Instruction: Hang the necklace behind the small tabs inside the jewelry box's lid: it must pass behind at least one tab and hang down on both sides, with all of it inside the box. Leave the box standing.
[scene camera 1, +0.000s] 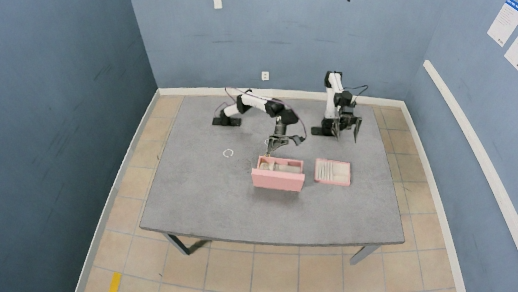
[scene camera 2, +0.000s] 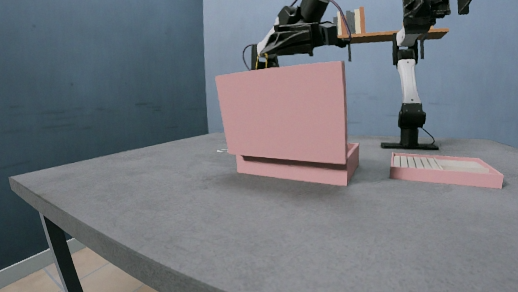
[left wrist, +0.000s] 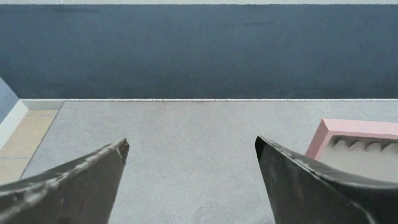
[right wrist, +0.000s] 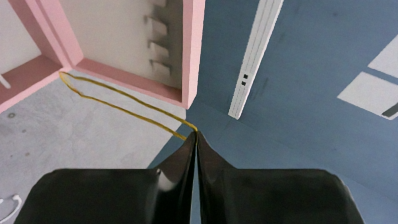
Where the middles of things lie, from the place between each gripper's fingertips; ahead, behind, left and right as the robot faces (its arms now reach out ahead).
Right now my right hand (scene camera 2: 261, 54) is 3 cm past the pink jewelry box (scene camera 1: 280, 177), 6 cm to the right of it and 16 cm above it.
My left gripper is now 30 mm short of the pink jewelry box, 320 mm to the left of it and 250 mm above it.
